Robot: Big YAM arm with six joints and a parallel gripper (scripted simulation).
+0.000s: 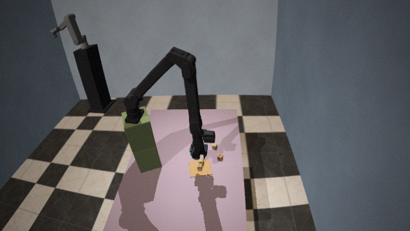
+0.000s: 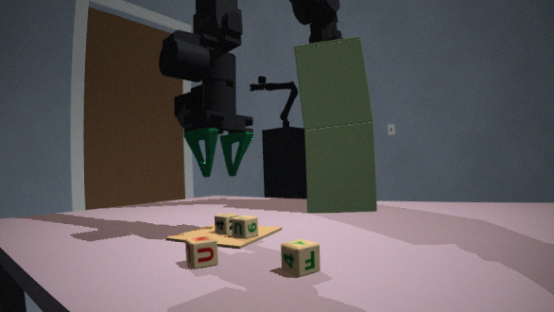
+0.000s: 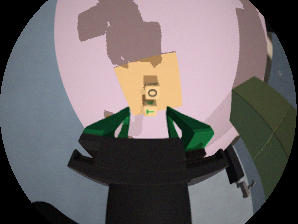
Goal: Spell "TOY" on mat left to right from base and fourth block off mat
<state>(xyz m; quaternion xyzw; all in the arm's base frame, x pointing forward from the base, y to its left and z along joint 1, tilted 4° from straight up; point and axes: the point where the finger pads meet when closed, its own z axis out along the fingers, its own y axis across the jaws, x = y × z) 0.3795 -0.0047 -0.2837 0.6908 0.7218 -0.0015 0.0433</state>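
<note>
My hand is 220 mm to the right of the letter block, 90 mm above it and 60 mm short of it. From my hand the other things lie so: tan mat (100 mm below, 10 mm behind); then black-lettered block (90 mm below, 10 mm behind).
</note>
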